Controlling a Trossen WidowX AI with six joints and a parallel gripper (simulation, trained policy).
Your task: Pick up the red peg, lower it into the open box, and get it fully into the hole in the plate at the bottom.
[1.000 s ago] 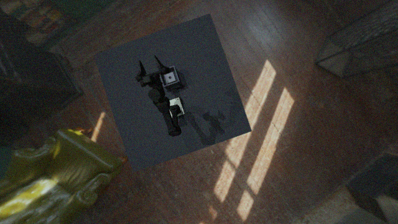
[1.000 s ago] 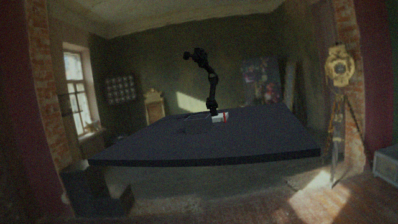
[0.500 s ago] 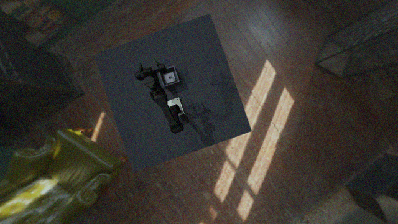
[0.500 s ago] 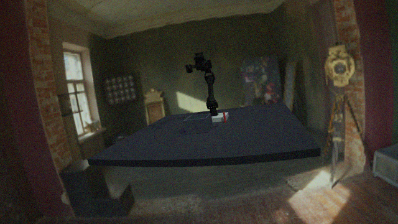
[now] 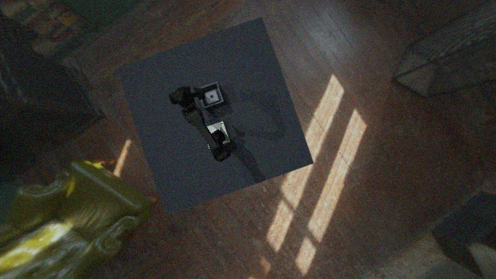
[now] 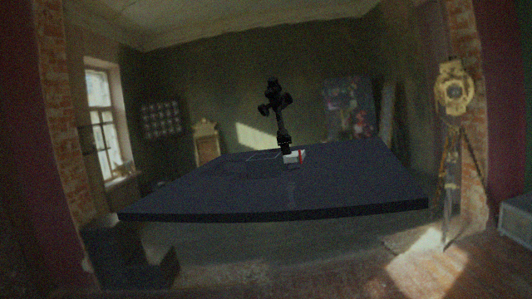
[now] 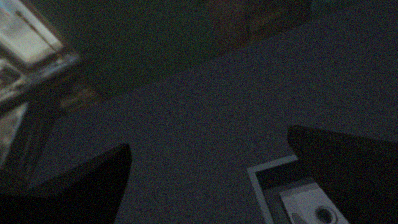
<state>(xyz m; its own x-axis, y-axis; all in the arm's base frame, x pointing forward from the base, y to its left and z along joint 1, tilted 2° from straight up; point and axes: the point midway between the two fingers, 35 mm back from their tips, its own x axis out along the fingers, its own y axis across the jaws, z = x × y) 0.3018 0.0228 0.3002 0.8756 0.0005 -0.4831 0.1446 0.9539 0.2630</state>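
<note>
My gripper tip is now 16 cm past the red peg, 8 cm to the right of it and 27 cm above it. Round my gripper tip: plate 1 cm behind, 9 cm to the right, 27 cm below; then grey box 1 cm behind, 9 cm to the right, 29 cm below.
</note>
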